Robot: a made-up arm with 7 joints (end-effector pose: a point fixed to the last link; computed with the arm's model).
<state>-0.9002 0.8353 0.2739 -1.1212 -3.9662 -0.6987 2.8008</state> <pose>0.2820 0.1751 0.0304 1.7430 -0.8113 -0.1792</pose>
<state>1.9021 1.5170 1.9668 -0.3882 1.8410 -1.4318 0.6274</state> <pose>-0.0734 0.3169 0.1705 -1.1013 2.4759 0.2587</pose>
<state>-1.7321 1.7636 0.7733 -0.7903 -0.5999 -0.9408 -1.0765</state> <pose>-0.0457 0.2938 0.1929 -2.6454 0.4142 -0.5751</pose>
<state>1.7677 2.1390 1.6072 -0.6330 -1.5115 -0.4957 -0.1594</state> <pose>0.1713 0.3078 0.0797 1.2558 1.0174 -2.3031</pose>
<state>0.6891 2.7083 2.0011 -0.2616 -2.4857 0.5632 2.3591</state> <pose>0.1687 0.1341 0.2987 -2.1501 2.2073 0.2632</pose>
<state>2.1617 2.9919 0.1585 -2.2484 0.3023 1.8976 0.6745</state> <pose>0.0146 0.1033 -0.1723 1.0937 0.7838 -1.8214</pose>
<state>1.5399 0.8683 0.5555 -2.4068 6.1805 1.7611 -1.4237</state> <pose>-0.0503 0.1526 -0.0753 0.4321 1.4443 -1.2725</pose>
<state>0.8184 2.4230 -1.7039 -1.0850 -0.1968 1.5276 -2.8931</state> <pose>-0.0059 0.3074 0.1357 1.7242 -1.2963 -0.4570</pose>
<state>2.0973 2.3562 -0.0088 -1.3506 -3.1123 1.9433 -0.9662</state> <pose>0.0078 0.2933 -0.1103 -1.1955 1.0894 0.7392</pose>
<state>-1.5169 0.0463 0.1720 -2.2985 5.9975 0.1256 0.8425</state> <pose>0.1292 -0.0591 0.1320 1.1642 2.4338 0.2321</pose>
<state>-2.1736 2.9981 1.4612 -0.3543 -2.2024 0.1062 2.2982</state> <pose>-0.2903 0.1773 -0.1396 -0.4164 1.0033 -1.3077</pose>
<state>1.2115 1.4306 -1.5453 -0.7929 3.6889 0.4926 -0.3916</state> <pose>-0.2460 0.2548 -0.0091 0.9551 0.5168 1.7973</pose>
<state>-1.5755 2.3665 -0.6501 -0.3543 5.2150 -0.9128 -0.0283</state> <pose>-0.1241 0.3060 0.1617 1.9714 -0.1265 -0.8645</pose>
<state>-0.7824 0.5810 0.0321 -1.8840 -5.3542 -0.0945 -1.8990</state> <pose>0.2483 0.0427 0.0192 1.7308 -2.3348 -0.7329</pose>
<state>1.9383 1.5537 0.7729 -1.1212 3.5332 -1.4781 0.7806</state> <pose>-0.0434 0.3304 0.0102 -0.9148 2.0931 -1.2105</pose>
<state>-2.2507 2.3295 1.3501 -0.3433 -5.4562 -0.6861 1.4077</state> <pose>-0.1612 0.3306 -0.0008 0.6556 0.4828 0.3186</pose>
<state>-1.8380 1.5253 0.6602 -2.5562 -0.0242 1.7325 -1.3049</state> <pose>-0.0622 0.0754 0.1192 2.2342 -1.4184 0.8803</pose>
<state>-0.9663 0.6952 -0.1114 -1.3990 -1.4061 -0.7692 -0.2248</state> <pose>0.3012 0.0629 0.0262 -1.6519 1.3222 1.8258</pose>
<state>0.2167 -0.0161 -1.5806 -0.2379 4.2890 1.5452 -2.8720</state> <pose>-0.0707 -0.0505 -0.3580 -0.6581 -1.3074 0.1833</pose>
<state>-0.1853 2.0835 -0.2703 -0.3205 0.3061 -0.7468 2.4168</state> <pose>0.0437 0.3212 0.1742 -0.1351 -1.9993 0.6522</pose>
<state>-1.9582 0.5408 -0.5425 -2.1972 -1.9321 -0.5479 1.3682</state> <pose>0.0828 -0.1160 0.1529 -0.7799 1.5193 1.1578</pose>
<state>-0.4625 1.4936 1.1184 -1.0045 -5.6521 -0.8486 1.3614</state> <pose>0.0608 0.3084 0.1344 0.6166 2.6284 0.2036</pose>
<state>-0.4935 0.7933 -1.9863 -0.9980 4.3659 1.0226 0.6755</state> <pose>0.1081 0.1236 -0.3003 -1.2249 1.1720 2.5258</pose>
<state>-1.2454 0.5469 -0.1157 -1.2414 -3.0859 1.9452 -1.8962</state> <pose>0.3142 0.0105 0.0760 1.3858 1.4750 1.3605</pose>
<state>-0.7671 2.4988 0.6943 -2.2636 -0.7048 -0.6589 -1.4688</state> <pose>-0.0185 -0.0201 0.1973 -0.8670 -0.9434 0.1063</pose>
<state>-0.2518 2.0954 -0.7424 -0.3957 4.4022 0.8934 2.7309</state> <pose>0.0427 0.3311 0.1529 2.0935 -1.1492 -0.7772</pose>
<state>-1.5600 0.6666 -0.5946 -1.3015 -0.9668 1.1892 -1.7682</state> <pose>0.2868 -0.0529 0.1270 2.6307 0.5547 -0.7518</pose>
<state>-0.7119 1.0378 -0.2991 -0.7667 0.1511 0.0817 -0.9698</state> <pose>0.2694 0.2222 -0.0667 1.4996 -0.7207 -1.1586</pose>
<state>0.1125 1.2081 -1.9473 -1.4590 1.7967 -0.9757 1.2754</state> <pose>-0.0968 0.1678 -0.2326 -0.3969 -0.3574 1.5057</pose>
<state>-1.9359 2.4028 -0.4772 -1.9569 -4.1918 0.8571 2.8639</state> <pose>-0.0616 0.1255 0.1987 -2.1524 -0.4833 1.2671</pose>
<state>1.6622 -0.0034 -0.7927 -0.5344 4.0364 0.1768 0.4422</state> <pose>-0.3148 -0.1583 -0.0922 -0.9911 0.1784 -1.6069</pose>
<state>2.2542 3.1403 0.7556 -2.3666 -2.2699 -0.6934 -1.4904</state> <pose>0.0396 0.0048 -0.1792 -0.1980 0.7978 -0.3005</pose>
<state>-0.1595 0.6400 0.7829 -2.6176 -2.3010 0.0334 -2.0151</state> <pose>0.0917 0.1116 -0.0032 -1.4997 -2.4301 -0.1818</pose>
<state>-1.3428 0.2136 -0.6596 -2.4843 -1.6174 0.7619 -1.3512</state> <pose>0.1062 -0.1178 0.0469 -2.6303 1.3775 -0.5329</pose>
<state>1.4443 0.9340 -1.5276 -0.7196 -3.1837 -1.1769 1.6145</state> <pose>-0.3418 0.1046 -0.0134 1.6672 -1.3875 1.6382</pose>
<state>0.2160 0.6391 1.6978 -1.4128 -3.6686 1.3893 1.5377</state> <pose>-0.0629 0.2871 -0.0901 -2.6668 -0.5073 0.9115</pose>
